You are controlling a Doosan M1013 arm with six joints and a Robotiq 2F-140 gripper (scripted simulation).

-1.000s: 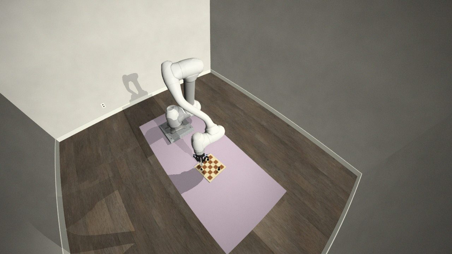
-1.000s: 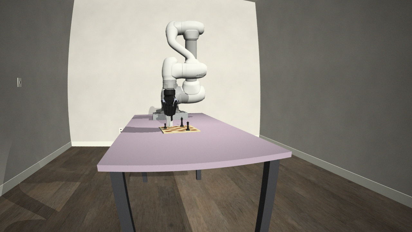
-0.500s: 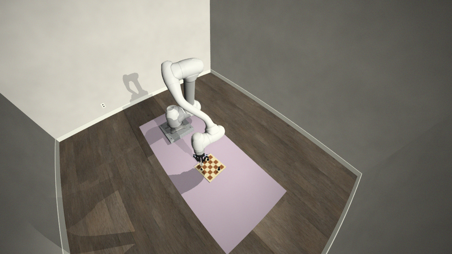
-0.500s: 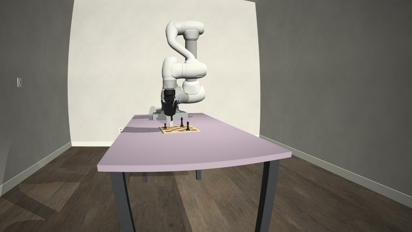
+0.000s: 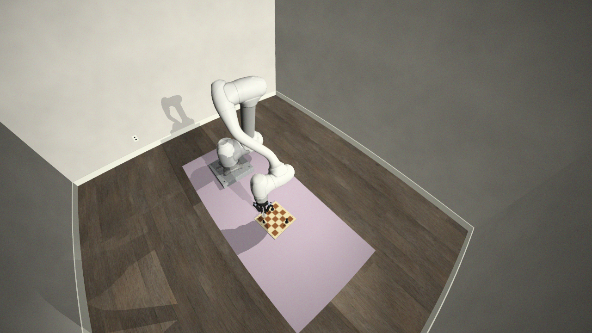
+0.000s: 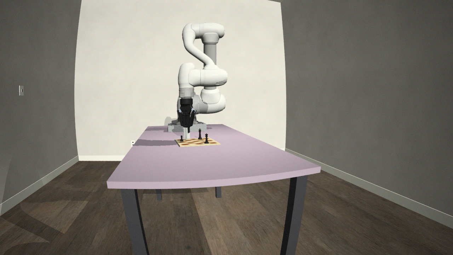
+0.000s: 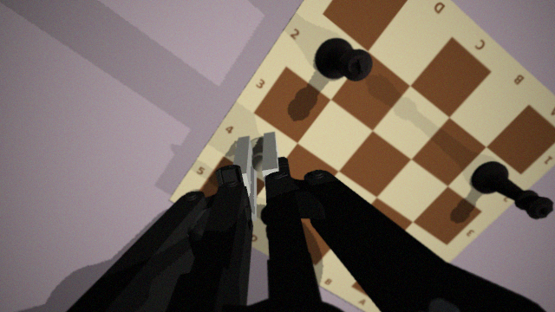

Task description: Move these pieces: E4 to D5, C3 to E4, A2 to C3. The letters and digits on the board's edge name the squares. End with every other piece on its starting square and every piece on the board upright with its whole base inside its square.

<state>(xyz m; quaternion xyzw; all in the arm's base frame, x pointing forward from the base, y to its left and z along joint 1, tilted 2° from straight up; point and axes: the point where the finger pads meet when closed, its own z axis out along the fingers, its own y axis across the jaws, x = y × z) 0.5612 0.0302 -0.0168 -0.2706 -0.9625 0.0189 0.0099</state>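
The white pawn is 3 cm below my hand. Also, from my hand: chessboard: 7 cm ahead, 6 cm to the left, 4 cm below; then black pawn: 5 cm ahead, 3 cm to the right, 3 cm below; then tall black piece: 1 cm behind, 8 cm to the left, 1 cm below.
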